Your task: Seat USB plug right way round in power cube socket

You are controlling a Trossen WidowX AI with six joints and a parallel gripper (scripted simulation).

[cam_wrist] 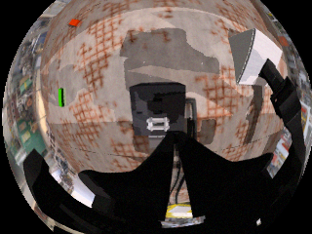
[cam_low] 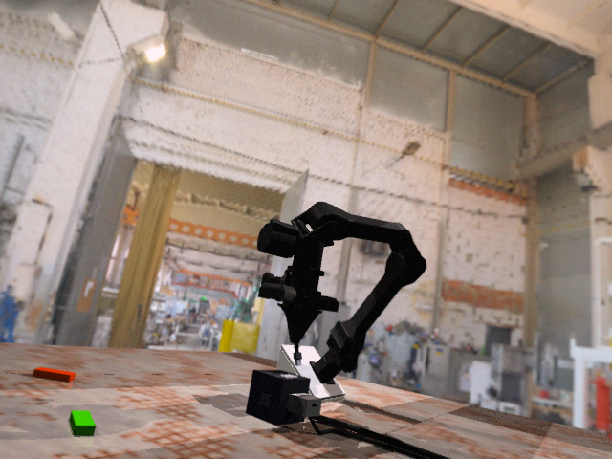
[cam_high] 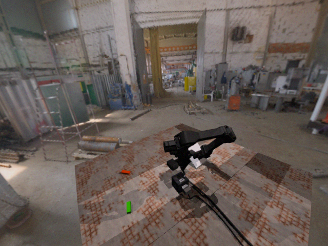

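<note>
The usb socket lies 60 mm below my gripper tip, 20 mm to the left of it and 20 mm ahead of it. The rest, counted from my gripper tip: green block: 340 mm ahead, 130 mm below, 40 mm to the right; orange block: 310 mm to the right, 290 mm ahead, 130 mm below; usb plug: 20 mm below, 10 mm to the left.
</note>
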